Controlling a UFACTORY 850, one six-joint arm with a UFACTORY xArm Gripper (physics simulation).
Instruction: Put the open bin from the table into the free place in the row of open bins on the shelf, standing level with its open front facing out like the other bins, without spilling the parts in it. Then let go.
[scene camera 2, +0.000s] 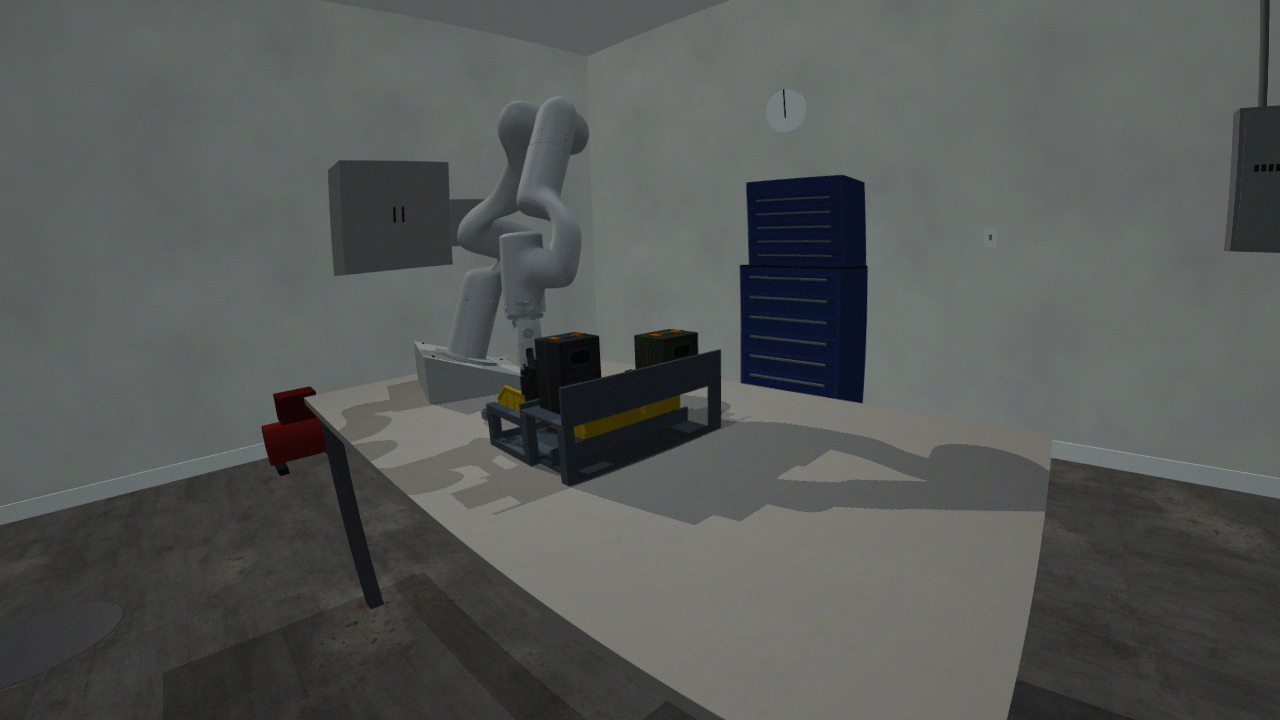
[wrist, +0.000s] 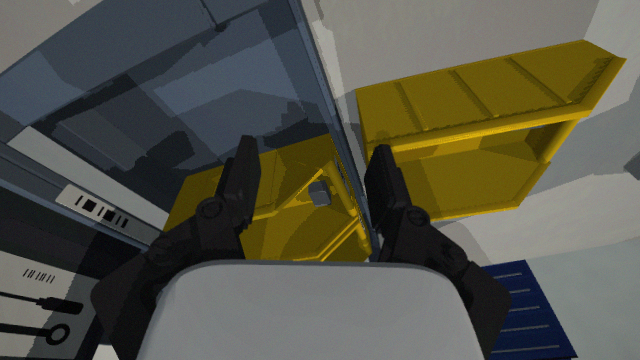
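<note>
My gripper (scene camera 2: 528, 380) (wrist: 315, 157) is open, with nothing held. In the wrist view, a yellow open bin (wrist: 465, 100) stands on the table at the right, outside the shelf (scene camera 2: 640, 386) (wrist: 30, 100); the right finger overlaps its near left end. Another yellow bin (wrist: 295, 225) sits in the shelf, behind the left finger and below the gap between the fingers, with a grey part (wrist: 319, 193) in it. A bare stretch of shelf shows above it. In the scene view, yellow bins (scene camera 2: 631, 417) show under the shelf's board. Parts in the table bin are not clearly visible.
A dark case (scene camera 2: 568, 374) and a green case (scene camera 2: 665, 349) stand on top of the shelf, close to the gripper; the dark case partly hides it. A small yellow piece (scene camera 2: 511, 397) shows beside the shelf. A blue drawer cabinet (scene camera 2: 801, 331) (wrist: 530, 310) stands behind the table (scene camera 2: 805, 582).
</note>
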